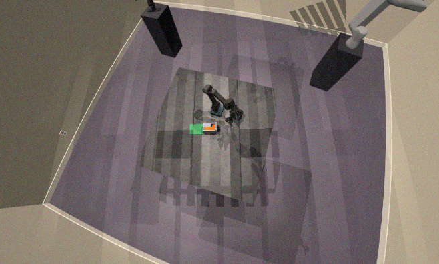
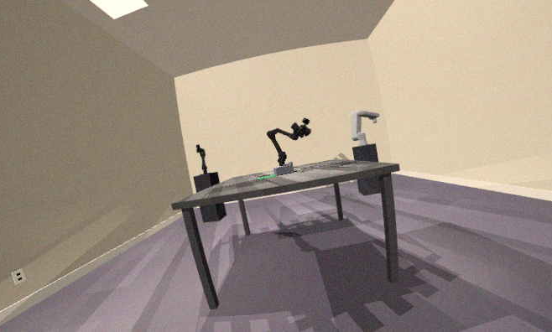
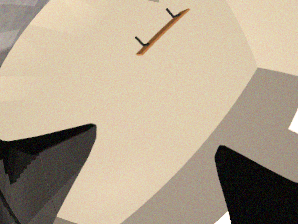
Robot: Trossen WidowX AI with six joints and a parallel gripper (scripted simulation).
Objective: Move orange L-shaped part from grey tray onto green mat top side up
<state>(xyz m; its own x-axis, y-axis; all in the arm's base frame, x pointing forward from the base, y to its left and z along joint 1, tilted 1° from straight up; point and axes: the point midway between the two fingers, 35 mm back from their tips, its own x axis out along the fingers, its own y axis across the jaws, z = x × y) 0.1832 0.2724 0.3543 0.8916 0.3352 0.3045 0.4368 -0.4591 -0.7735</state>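
Now: gripper tip 1 cm short of the orange L-shaped part, 25 cm to the left of it and 34 cm above it. From my gripper tip the other things lie so: green mat 8 cm ahead, 40 cm to the right, 41 cm below; grey tray 1 cm ahead, 26 cm to the right, 41 cm below.
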